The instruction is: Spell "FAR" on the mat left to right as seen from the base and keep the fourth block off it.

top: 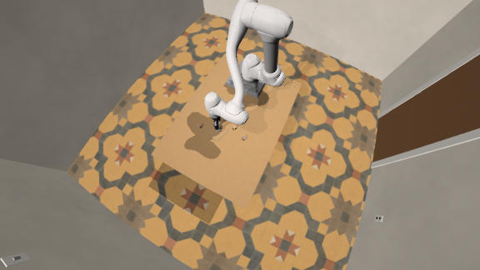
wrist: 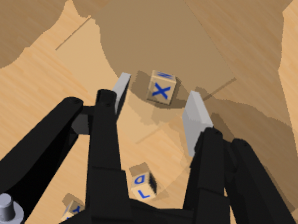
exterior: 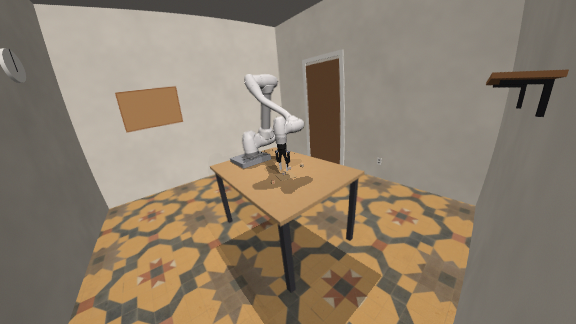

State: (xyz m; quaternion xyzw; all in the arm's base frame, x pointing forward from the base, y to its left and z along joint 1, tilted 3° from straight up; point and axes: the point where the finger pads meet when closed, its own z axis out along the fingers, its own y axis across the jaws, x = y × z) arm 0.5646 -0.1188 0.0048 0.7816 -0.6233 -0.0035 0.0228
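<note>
Now: hand 7 cm above the tan mat, 2 cm short of it and 1 cm to the left of it. The rest, counted from my hand: R block (17 cm to the right, 6 cm below, 3 cm ahead).
</note>
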